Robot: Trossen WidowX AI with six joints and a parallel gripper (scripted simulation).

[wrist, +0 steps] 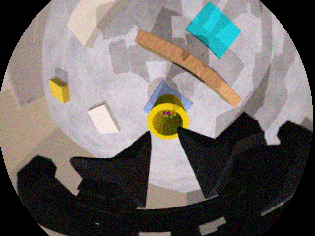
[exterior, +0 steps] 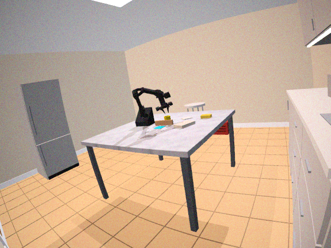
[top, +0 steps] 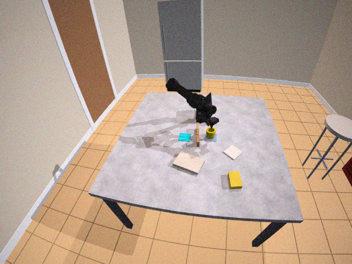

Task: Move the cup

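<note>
Now: the yellow cup 70 mm below my gripper tip, 10 mm to the left of it and 10 mm behind it. Round my gripper tip: wooden bar (90 mm to the right, 90 mm below, 10 mm ahead); white tile (190 mm to the left, 120 mm ahead, 100 mm below); cyan pad (190 mm to the right, 110 mm below, 40 mm ahead).
</note>
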